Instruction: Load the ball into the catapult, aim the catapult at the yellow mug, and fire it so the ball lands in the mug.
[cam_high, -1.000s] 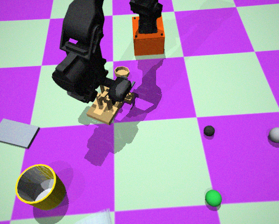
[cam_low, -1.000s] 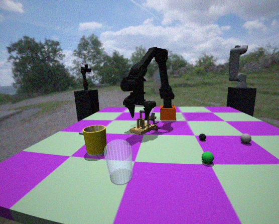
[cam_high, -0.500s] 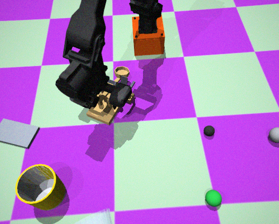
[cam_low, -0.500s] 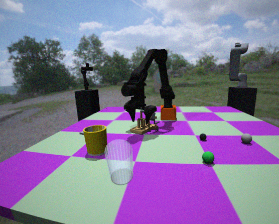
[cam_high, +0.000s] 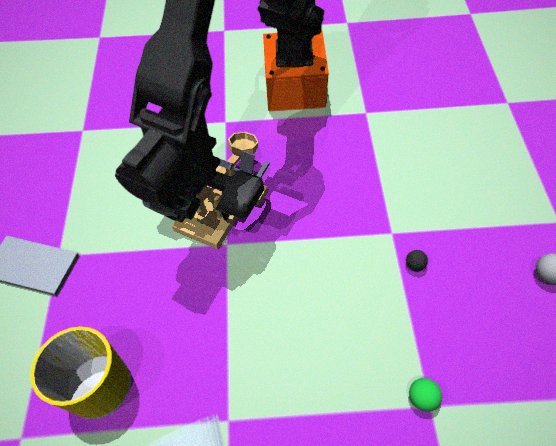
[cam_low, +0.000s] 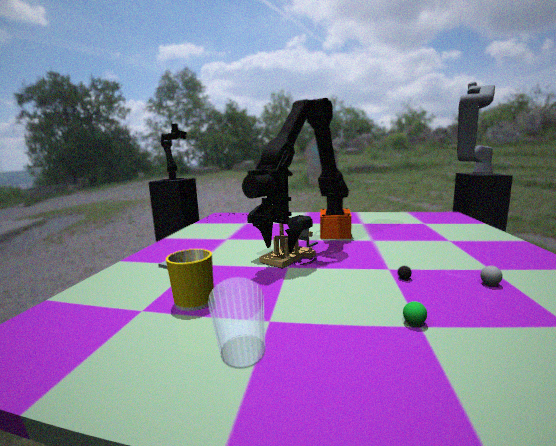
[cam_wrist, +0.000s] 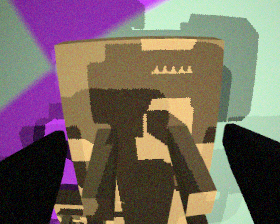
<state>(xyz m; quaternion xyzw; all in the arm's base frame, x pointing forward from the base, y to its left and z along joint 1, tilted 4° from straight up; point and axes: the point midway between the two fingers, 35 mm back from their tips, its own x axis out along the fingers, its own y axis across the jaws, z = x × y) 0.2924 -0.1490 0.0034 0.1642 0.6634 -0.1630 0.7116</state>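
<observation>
Right now the black ball is 320 mm to the left of my gripper tip, 90 mm ahead of it and 20 mm below it. From my gripper tip the other things lie so: yellow mug: 260 mm ahead, 130 mm to the right; grey slab: 260 mm to the right, 70 mm ahead, 30 mm below; wooden catapult: 60 mm behind, 50 mm to the left, 20 mm above.
</observation>
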